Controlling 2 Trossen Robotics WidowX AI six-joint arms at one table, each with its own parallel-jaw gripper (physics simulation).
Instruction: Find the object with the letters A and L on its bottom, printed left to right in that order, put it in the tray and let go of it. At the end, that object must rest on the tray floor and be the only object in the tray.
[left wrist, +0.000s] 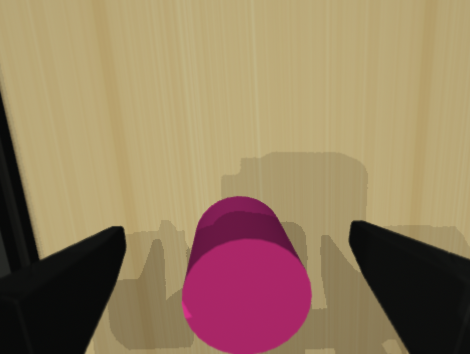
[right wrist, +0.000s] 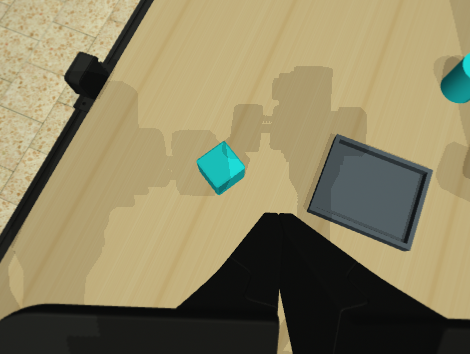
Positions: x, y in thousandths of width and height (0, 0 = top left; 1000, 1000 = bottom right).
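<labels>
I see my left gripper in the left wrist view (510, 662), and my right gripper is out of frame in the left wrist view. My right gripper is visible to me in the right wrist view (588, 643), whereas my left gripper is out of frame in the right wrist view.
</labels>
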